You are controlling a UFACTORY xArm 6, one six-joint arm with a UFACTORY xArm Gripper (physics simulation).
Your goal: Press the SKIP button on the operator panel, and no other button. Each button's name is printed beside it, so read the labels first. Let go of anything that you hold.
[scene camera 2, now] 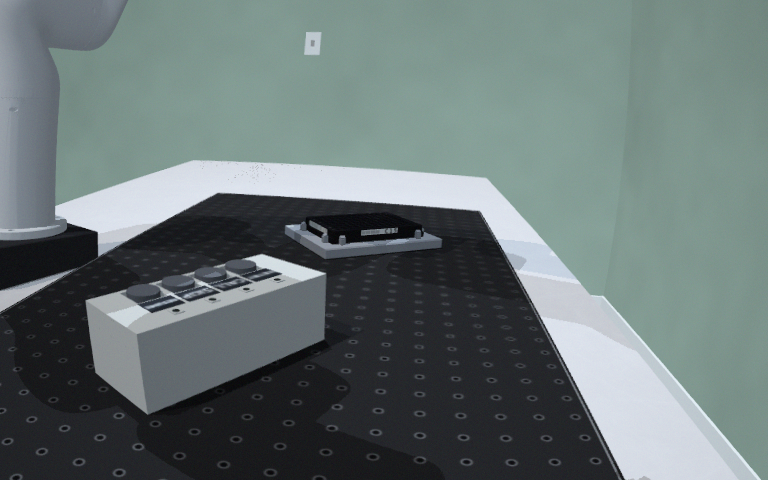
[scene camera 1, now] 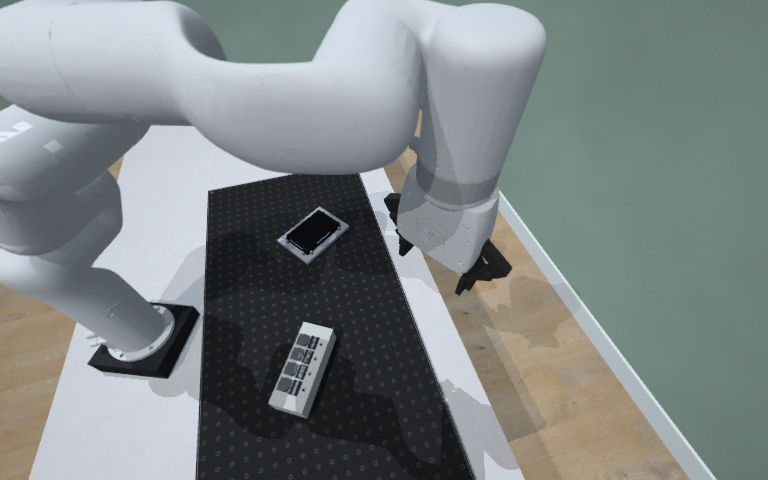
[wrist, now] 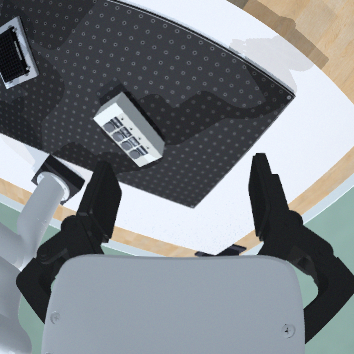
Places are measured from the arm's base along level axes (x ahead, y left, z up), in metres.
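Pixels of known places: gripper, between the fingertips: point(scene camera 1: 434, 267) point(wrist: 180, 172); arm's base, origin of its link: point(scene camera 2: 19, 229) point(scene camera 1: 143, 333) point(wrist: 53, 185).
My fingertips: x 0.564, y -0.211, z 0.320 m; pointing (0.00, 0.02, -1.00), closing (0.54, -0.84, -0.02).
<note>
For each thing: its top centre in the pictures, then the offset to it from my fingertips. Level surfaces: height alone.
- operator panel, centre of its top: point(scene camera 2: 210, 282) point(scene camera 1: 302, 363) point(wrist: 127, 138) 0.293 m down, 0.235 m back, 0.032 m left
- black perforated mat, height of its surface: 0.348 m down
- black finned block, centre of its top: point(scene camera 2: 362, 220) point(wrist: 5, 56) point(scene camera 1: 312, 229) 0.322 m down, 0.161 m back, 0.395 m left
The operator panel point(scene camera 1: 318, 367) point(scene camera 2: 237, 333) point(wrist: 131, 131) is a pale grey box on the black perforated mat point(scene camera 1: 243, 305) point(scene camera 2: 470, 396) point(wrist: 215, 155). Several round grey buttons stand in a row on its top, each with a dark label beside it. The label print is too blurred to read, so I cannot tell which button is SKIP. My gripper point(scene camera 1: 432, 268) point(wrist: 180, 172) is open and empty. It hangs high and tilted, off to the right of and behind the panel in scene camera 1, well apart from it. It does not show in scene camera 2.
A black finned block point(scene camera 1: 312, 232) point(scene camera 2: 368, 226) point(wrist: 11, 55) sits on a grey plate with small posts, on the mat behind the panel in scene camera 2. The arm's black base point(scene camera 1: 182, 339) point(wrist: 72, 180) stands beside the mat. A wall surrounds the table area.
</note>
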